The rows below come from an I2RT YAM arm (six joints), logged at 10 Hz.
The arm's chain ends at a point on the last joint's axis. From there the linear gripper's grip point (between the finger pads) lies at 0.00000 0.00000 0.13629 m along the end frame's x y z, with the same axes.
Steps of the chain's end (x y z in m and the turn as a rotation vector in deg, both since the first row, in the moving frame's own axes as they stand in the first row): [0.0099, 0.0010, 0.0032, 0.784, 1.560, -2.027]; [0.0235, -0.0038, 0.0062, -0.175, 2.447, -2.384]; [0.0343, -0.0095, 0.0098, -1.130, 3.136, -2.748]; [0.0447, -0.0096, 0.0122, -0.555, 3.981, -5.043]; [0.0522, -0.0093, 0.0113, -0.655, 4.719, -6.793]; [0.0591, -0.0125, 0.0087, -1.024, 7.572, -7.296]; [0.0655, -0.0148, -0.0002, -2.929, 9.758, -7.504]
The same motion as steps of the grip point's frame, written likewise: [0.0136, -0.0009, 0.0031, 0.784, 1.560, -2.027]; [0.0293, -0.0035, 0.0061, -0.175, 2.447, -2.384]; [0.0418, -0.0070, 0.0096, -1.130, 3.136, -2.748]; [0.0542, -0.0087, 0.0119, -0.555, 3.981, -5.043]; [0.0635, -0.0084, 0.0108, -0.655, 4.719, -6.793]; [0.0772, -0.0112, 0.0075, -1.024, 7.572, -7.296]; [0.0890, -0.0094, -0.0023, -2.929, 9.758, -7.504]
